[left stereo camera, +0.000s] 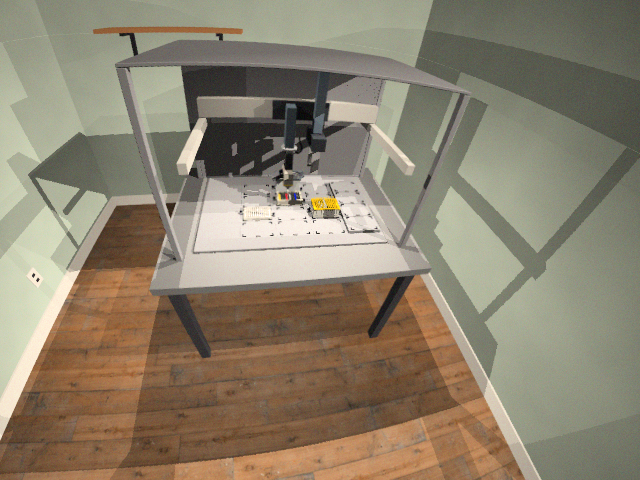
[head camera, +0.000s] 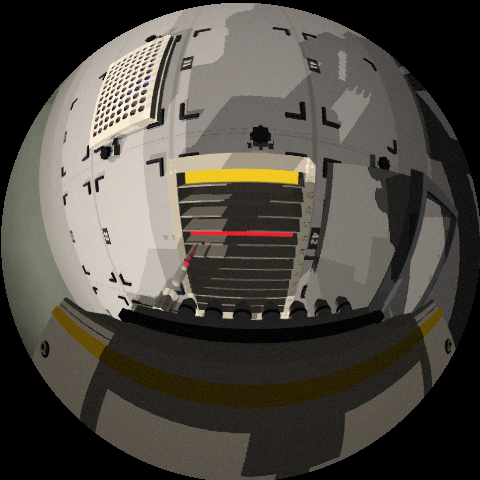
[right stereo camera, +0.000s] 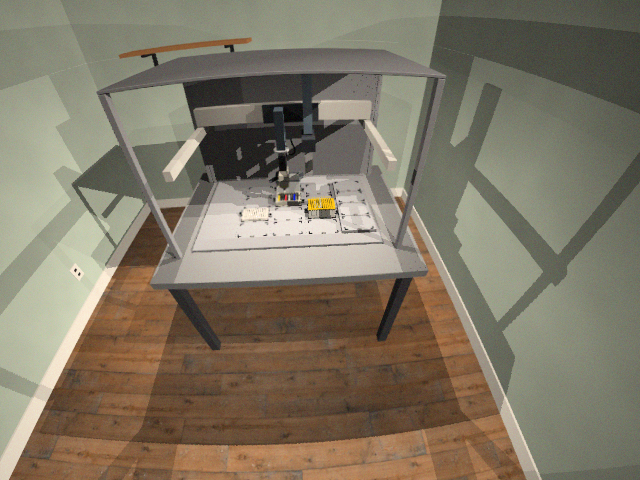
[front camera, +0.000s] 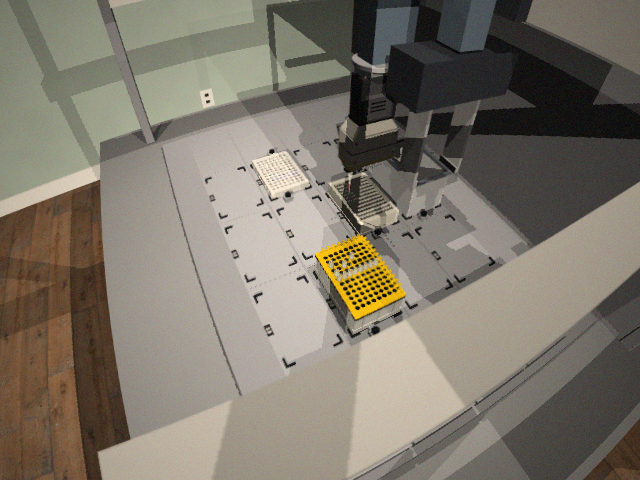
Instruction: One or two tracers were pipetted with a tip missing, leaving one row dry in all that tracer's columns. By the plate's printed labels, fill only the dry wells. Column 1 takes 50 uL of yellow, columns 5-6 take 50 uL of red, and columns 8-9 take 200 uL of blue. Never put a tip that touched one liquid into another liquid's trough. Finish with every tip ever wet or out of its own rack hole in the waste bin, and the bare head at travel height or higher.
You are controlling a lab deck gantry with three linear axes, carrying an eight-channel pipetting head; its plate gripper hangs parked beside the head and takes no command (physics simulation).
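The pipetting head (front camera: 369,144) is over the trough reservoir (front camera: 379,223) (head camera: 240,161). In the head view one tip (head camera: 188,261), holding red liquid, sits on the leftmost nozzle, its end near the red trough (head camera: 242,233); its height is unclear. The other nozzles look bare. The yellow trough (head camera: 242,176) also shows; the blue trough (right stereo camera: 294,197) shows in the right stereo view. The white well plate (front camera: 281,173) (head camera: 127,85) has blue in some wells; its other wells are unclear. The yellow tip rack (front camera: 372,294) (left stereo camera: 324,204) stands nearer the front camera. My parked plate gripper (front camera: 424,209) is open and empty.
The dark waste bin (head camera: 416,210) stands beside the reservoir, on the right in the head view, and is partly hidden behind the gripper fingers in the front view. Frame posts (left stereo camera: 149,165) (right stereo camera: 139,173) stand at the table's corners. Black pegs and corner marks lie on the deck.
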